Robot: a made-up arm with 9 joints.
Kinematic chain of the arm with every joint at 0, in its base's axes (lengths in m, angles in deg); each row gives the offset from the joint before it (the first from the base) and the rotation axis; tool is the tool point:
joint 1: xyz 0 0 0.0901 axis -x
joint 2: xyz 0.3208 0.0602 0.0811 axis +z
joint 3: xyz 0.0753 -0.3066 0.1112 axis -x
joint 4: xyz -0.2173 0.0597 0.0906 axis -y
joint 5: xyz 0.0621 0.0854 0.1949 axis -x
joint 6: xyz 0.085 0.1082 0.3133 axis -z
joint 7: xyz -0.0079 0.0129 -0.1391 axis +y
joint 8: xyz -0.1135 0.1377 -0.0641 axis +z
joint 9: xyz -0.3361 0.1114 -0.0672 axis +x
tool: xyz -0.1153 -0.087 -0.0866
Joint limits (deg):
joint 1: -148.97..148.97
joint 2: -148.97..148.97
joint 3: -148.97..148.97
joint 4: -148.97..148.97
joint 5: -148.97..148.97
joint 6: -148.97..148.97
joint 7: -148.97..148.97
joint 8: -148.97..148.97
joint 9: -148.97..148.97
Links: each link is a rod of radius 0.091 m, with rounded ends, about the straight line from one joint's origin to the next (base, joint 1, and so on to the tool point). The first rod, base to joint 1, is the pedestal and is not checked.
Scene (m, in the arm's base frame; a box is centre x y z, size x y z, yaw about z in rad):
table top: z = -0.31
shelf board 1: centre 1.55 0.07 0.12 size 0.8 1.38 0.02 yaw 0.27
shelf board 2: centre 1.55 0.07 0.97 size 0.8 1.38 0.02 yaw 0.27
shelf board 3: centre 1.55 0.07 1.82 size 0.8 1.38 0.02 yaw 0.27
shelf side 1: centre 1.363 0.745 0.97 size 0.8 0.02 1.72 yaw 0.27
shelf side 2: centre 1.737 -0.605 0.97 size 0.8 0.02 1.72 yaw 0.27
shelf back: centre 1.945 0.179 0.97 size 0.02 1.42 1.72 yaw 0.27
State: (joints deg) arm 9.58 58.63 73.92 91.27 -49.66 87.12 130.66 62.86 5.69
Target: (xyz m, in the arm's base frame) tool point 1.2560 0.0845 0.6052
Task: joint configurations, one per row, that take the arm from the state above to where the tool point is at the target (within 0.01 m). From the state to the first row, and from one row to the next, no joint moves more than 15 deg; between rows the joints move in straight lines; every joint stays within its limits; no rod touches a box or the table.
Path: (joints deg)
1: 16.50 72.93 73.41 100.23 -51.04 87.77 128.04 58.43 8.43
2: 23.42 87.24 72.90 109.18 -52.42 88.42 125.43 53.99 11.17
3: 30.33 101.54 72.39 118.14 -53.80 89.07 122.81 49.56 13.90
4: 37.25 115.85 71.88 127.10 -55.18 89.71 120.19 45.12 16.64

